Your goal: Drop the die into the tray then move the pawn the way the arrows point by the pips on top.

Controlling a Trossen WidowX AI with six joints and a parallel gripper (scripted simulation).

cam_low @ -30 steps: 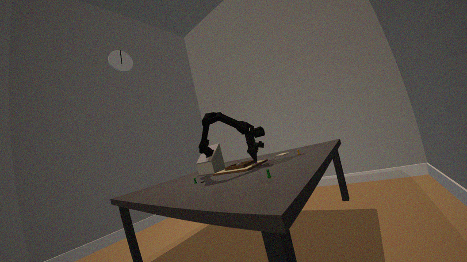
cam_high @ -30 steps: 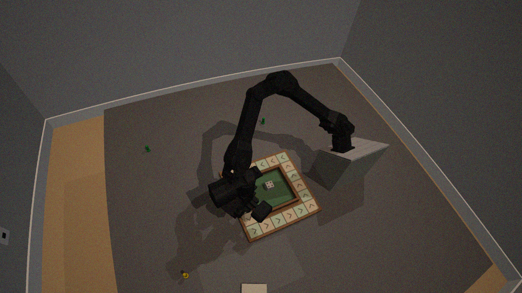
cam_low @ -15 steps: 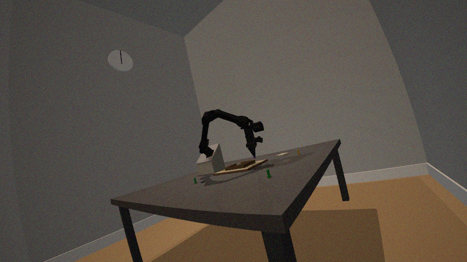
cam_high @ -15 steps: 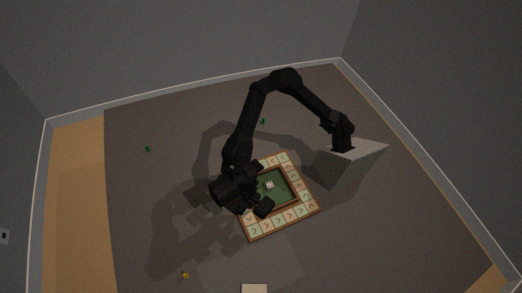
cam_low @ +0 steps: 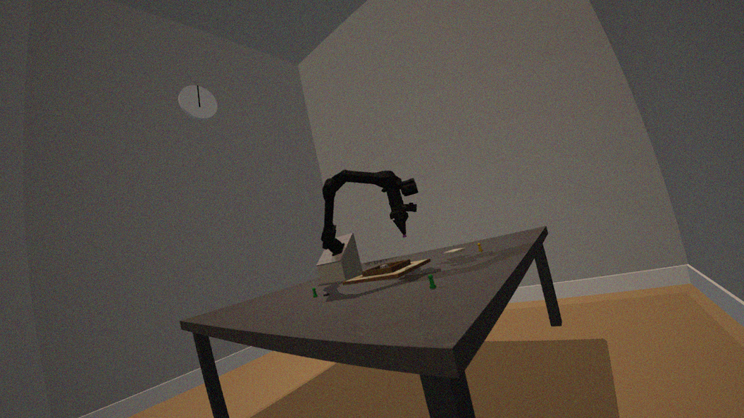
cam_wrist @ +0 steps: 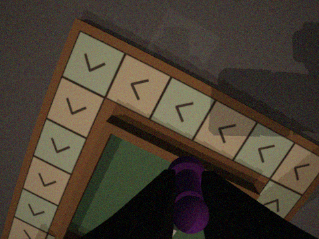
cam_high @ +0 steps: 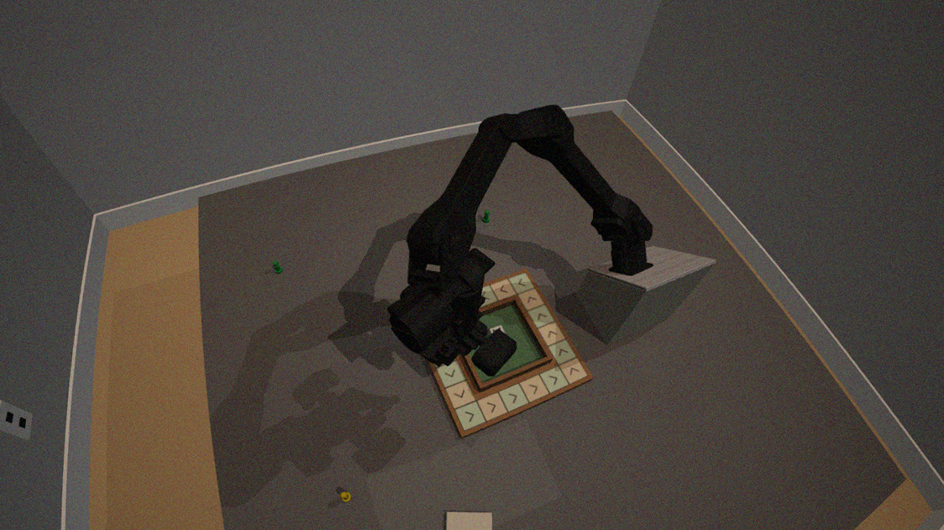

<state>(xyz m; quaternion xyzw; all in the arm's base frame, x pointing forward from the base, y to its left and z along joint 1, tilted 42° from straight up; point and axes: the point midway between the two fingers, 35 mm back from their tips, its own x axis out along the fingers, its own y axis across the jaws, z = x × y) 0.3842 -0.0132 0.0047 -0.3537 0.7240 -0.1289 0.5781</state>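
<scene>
Now: the green dice tray 14 cm below my gripper tip, 12 cm behind it and 2 cm to the right of it. The rest, counted from my gripper tip: yellow pawn 26 cm ahead, 13 cm below, 12 cm to the left; white die 12 cm below, 12 cm behind, 3 cm to the right; purple pawn 1 cm above.
</scene>
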